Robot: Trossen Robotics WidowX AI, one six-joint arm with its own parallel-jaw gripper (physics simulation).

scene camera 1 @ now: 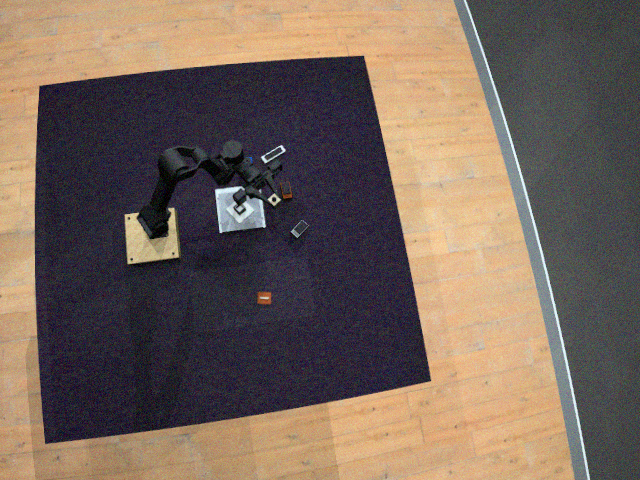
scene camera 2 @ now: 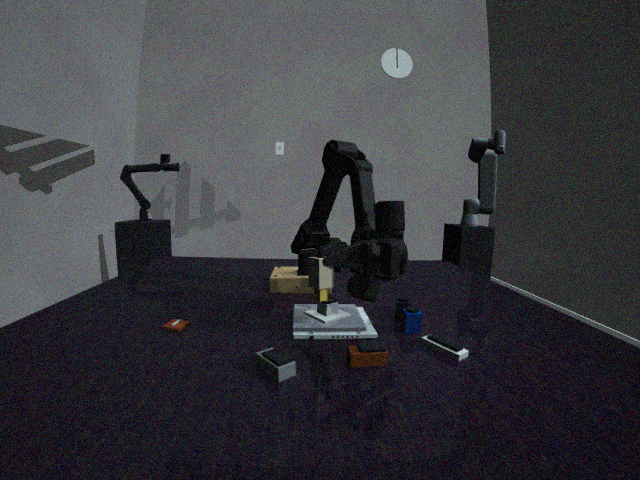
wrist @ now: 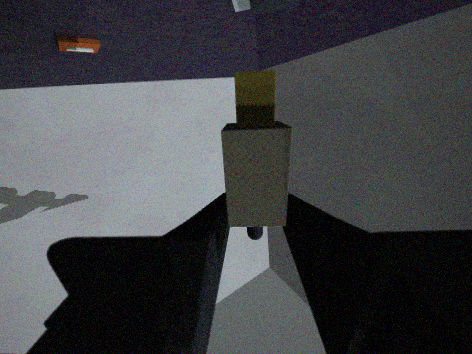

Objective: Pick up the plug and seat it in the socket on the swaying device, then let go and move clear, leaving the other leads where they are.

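Note:
The plug (scene camera 1: 273,199) (scene camera 2: 324,274) (wrist: 256,175) has a beige body and a yellow tip, which points down in the scene camera 2 view. My gripper (scene camera 1: 273,196) (scene camera 2: 324,266) (wrist: 254,198) is shut on the beige body and holds it in the air. The device (scene camera 1: 253,220) (scene camera 2: 305,323) is a grey slab on a white base. Its small grey socket (scene camera 1: 239,208) (scene camera 2: 327,308) stands on a white diamond-shaped plate. From above, the plug shows outside the device's right edge, apart from the socket. In the scene camera 2 view, the tip overlaps the area just above the socket.
An orange block (scene camera 1: 286,190) (scene camera 2: 367,356), a grey block (scene camera 1: 299,228) (scene camera 2: 277,365) and a white block (scene camera 1: 272,153) (scene camera 2: 445,347) lie around the device. A blue block (scene camera 1: 249,160) (scene camera 2: 413,320) stands beside it. A flat orange piece (scene camera 1: 264,298) (scene camera 2: 176,324) (wrist: 79,45) lies farther off.

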